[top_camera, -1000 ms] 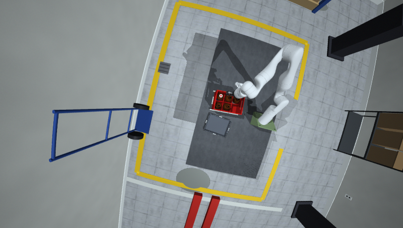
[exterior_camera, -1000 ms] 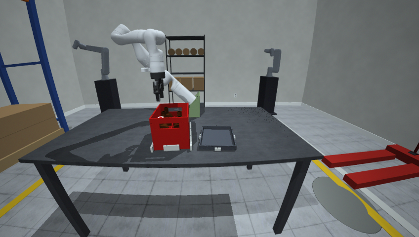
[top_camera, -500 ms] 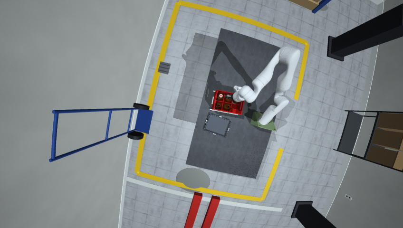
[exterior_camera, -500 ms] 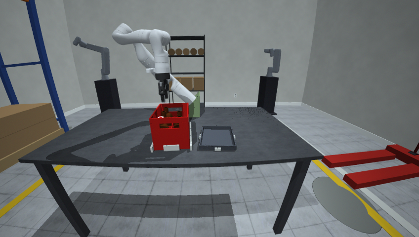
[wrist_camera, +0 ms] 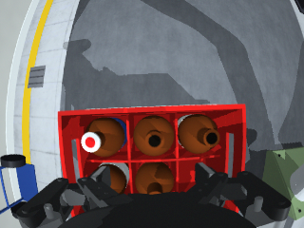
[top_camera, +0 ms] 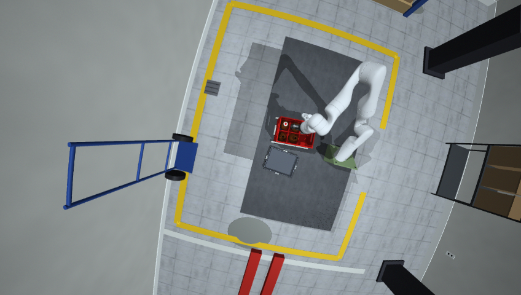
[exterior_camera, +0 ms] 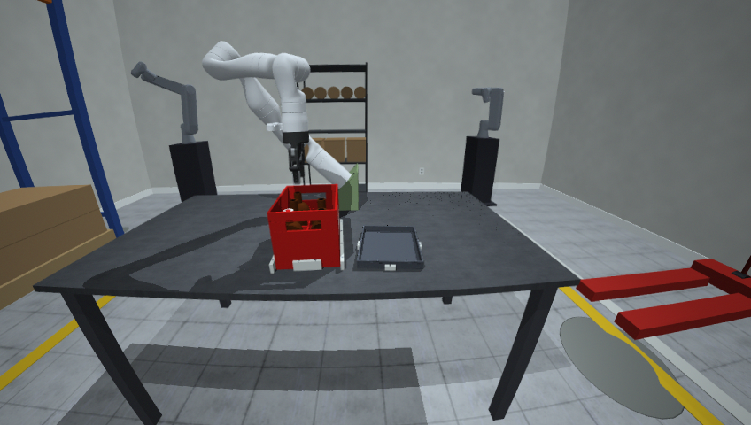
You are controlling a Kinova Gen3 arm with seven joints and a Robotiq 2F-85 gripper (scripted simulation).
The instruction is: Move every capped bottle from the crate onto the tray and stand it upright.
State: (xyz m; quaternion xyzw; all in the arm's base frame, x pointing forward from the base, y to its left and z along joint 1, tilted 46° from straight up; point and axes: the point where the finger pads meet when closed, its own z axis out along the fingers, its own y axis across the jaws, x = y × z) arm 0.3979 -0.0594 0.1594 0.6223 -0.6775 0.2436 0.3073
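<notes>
My hand is 15 cm above the red crate and 2 cm to the right of it. Also, from my hand: grey tray 27 cm to the left, 22 cm below, 5 cm ahead.
</notes>
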